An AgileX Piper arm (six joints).
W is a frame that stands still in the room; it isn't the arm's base.
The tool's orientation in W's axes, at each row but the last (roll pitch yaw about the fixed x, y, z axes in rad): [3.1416, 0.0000, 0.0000]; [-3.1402, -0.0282, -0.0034]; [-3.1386, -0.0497, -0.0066]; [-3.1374, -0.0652, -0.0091]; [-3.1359, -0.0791, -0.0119]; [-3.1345, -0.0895, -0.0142]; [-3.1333, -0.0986, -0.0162]
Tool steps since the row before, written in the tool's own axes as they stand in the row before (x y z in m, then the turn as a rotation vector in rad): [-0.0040, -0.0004, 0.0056, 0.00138, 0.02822, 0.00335]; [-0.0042, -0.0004, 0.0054, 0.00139, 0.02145, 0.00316]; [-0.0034, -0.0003, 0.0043, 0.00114, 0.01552, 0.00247]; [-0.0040, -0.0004, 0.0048, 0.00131, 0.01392, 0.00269]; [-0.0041, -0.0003, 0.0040, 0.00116, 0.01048, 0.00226]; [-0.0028, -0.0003, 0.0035, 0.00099, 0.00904, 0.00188]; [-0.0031, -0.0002, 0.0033, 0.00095, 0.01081, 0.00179]
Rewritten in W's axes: [-0.0040, 0.0004, -0.0056, 0.00138, -0.02822, -0.00335]; [-0.0040, 0.0004, -0.0055, 0.00141, -0.02145, -0.00315]; [-0.0032, 0.0003, -0.0045, 0.00116, -0.01552, -0.00246]; [-0.0037, 0.0005, -0.0050, 0.00136, -0.01392, -0.00266]; [-0.0038, 0.0004, -0.0043, 0.00122, -0.01048, -0.00222]; [-0.0025, 0.0004, -0.0037, 0.00103, -0.00904, -0.00185]; [-0.0028, 0.0003, -0.0036, 0.00096, -0.01081, -0.00178]
